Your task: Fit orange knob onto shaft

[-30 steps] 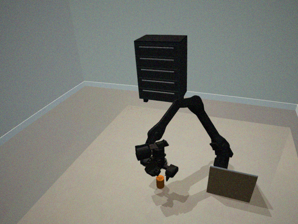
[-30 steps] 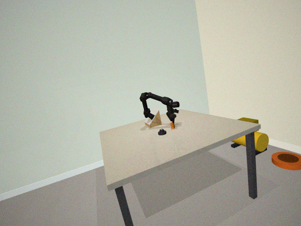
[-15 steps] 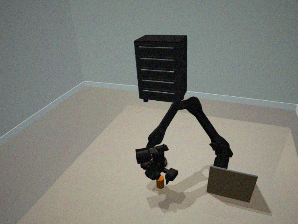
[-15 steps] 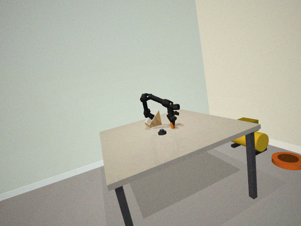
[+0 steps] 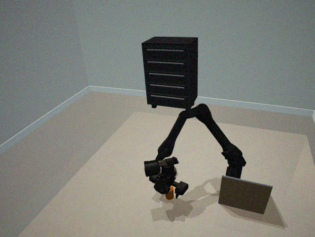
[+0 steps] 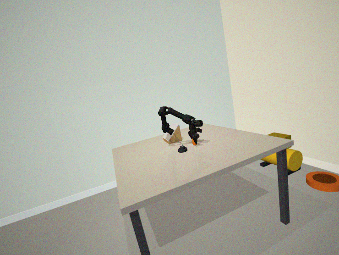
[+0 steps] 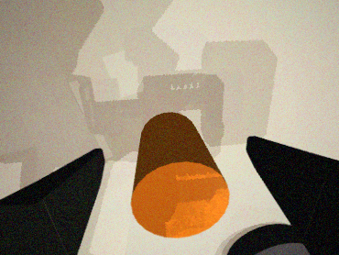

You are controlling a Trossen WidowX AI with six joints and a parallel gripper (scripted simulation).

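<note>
Now: gripper tip 3 cm below the orange knob. Also, from my gripper tip: dark round pedestal (7 cm ahead, 15 cm to the right, 1 cm above).
</note>
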